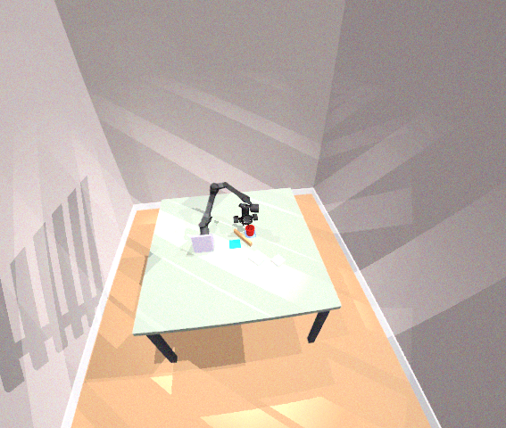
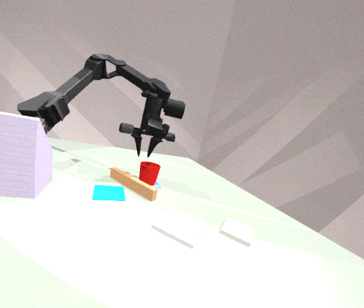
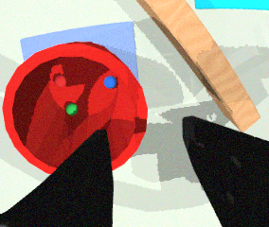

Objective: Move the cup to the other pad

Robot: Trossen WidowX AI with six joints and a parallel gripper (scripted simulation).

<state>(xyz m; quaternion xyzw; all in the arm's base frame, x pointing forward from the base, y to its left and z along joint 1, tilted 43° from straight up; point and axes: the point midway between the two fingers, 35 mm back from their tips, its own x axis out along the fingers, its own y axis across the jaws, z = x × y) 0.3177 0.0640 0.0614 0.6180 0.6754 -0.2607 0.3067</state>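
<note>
The red cup is 30 mm ahead of my gripper tip and 60 mm below it. The rest, counted from my gripper tip: wooden bar 30 mm behind, 40 mm to the right, 90 mm below; then blue marble 10 mm ahead, 80 mm below; then green marble 40 mm ahead, 20 mm to the left, 80 mm below.
</note>
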